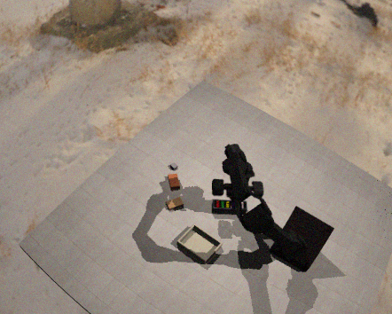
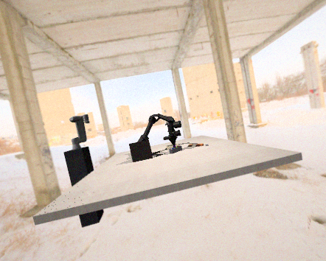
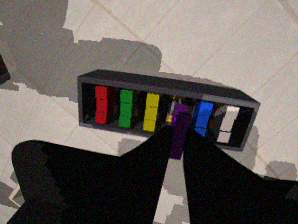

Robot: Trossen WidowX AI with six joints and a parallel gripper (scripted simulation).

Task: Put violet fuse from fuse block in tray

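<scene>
Now: the tray 3 cm ahead of my gripper tip, 21 cm to the left of it and 6 cm below it. Round my gripper tip: violet fuse: 1 cm below; then grey cube: 30 cm ahead, 6 cm to the right, 6 cm below.
</scene>
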